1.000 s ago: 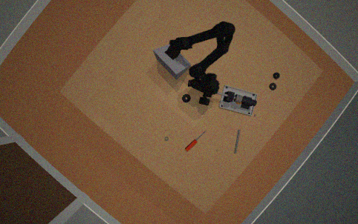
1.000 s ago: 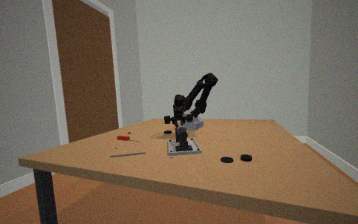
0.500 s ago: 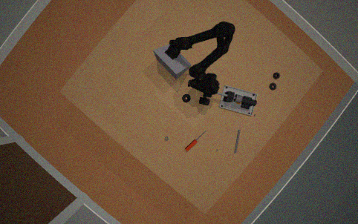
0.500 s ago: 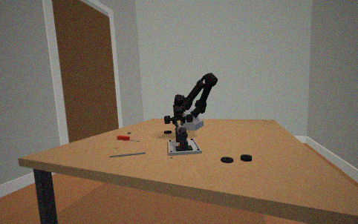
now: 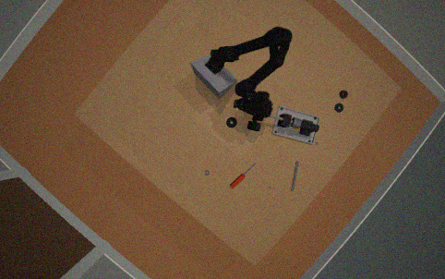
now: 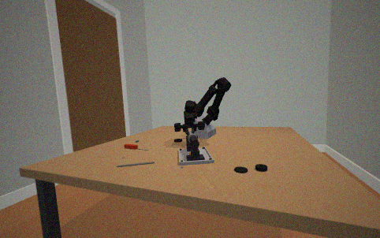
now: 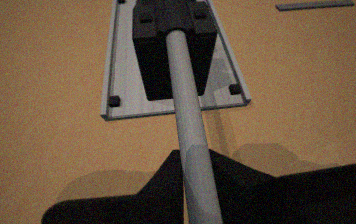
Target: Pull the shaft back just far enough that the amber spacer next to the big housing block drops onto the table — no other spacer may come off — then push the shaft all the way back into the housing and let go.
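Now: the grey shaft 50 mm ahead of my gripper tip, 30 mm to the left of it and 30 mm above it. From my gripper tip the other things lie so: amber spacer 160 mm ahead, 80 mm to the left, 40 mm below.
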